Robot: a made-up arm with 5 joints.
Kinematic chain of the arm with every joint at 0, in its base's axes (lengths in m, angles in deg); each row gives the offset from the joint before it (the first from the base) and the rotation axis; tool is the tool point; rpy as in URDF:
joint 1: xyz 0.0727 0 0.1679 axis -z
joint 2: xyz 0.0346 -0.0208 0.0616 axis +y
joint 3: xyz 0.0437 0 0.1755 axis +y
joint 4: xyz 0.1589 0 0.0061 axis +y
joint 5: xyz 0.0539 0.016 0 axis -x
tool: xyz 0 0 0 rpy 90 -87.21 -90
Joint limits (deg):
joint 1: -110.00..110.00
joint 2: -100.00..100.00
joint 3: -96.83..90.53
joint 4: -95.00..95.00
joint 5: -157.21..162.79
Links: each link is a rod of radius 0.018 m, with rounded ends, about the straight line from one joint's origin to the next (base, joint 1, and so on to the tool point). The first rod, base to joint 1, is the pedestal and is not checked.
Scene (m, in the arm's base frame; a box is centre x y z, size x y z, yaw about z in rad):
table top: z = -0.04
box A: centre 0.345 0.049 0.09 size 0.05 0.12 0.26 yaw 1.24
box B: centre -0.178 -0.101 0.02 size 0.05 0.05 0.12 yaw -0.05
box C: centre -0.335 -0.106 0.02 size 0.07 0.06 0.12 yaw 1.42
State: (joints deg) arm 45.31 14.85 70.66 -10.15 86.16
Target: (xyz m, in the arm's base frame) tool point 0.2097 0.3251 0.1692
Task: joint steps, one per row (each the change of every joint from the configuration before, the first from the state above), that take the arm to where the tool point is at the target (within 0.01 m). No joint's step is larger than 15 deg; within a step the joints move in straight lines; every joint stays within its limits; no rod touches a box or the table.
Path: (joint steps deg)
1: -14.27 -4.65 -10.26 -8.08 -1.29
2: -14.27 -4.64 -10.26 -8.07 -1.30
3: -14.27 -4.65 -10.26 -8.08 -1.29
4: -14.27 -4.65 -10.26 -8.08 -1.29
5: -14.27 -4.64 -10.26 -8.08 -1.30
6: -10.48 14.41 -5.02 7.88 1.62
7: -10.47 14.42 -5.02 7.88 1.62
8: -10.47 14.42 -5.02 7.88 1.61
9: -10.47 14.41 -5.02 7.87 1.62

